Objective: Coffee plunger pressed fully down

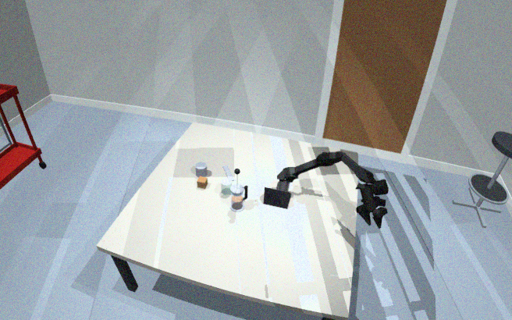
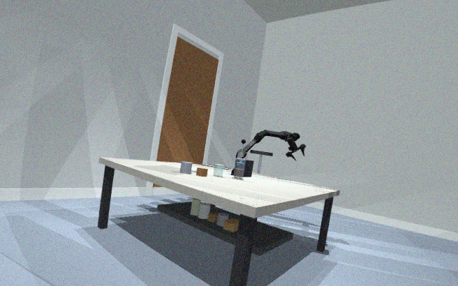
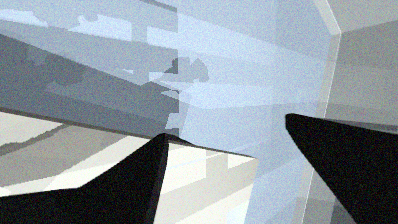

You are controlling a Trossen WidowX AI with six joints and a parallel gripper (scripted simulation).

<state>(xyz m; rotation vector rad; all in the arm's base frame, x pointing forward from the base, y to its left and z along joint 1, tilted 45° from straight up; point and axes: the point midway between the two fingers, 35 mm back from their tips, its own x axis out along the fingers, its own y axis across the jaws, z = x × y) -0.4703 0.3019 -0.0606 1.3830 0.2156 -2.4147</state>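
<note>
My gripper tip is now 71 cm short of the coffee press, 17 cm to the left of it and 8 cm above it.
</note>
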